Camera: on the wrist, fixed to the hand. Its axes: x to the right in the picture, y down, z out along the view.
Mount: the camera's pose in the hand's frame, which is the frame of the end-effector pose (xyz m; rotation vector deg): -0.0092 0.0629 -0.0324 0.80 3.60 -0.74
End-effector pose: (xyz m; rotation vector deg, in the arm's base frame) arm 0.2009 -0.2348 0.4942 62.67 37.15 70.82
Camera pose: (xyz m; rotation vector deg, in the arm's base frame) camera 0.1443 -0.2365 0.5376 60.97 40.78 72.22
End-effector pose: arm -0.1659 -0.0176 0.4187 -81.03 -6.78 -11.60
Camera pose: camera -0.1629 -0.0400 0.3510 -79.76 -4.41 -14.67
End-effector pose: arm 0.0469 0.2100 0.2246 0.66 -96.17 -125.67
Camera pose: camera 0.0812 0.1690 0.2719 5.40 -95.34 -124.19
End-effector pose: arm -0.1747 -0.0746 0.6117 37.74 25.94 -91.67
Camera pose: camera -0.1072 -0.0557 0.5984 41.22 28.26 -91.63
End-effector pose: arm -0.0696 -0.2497 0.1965 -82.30 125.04 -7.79
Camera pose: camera -0.1342 -0.2207 0.2053 -83.48 127.10 -11.64
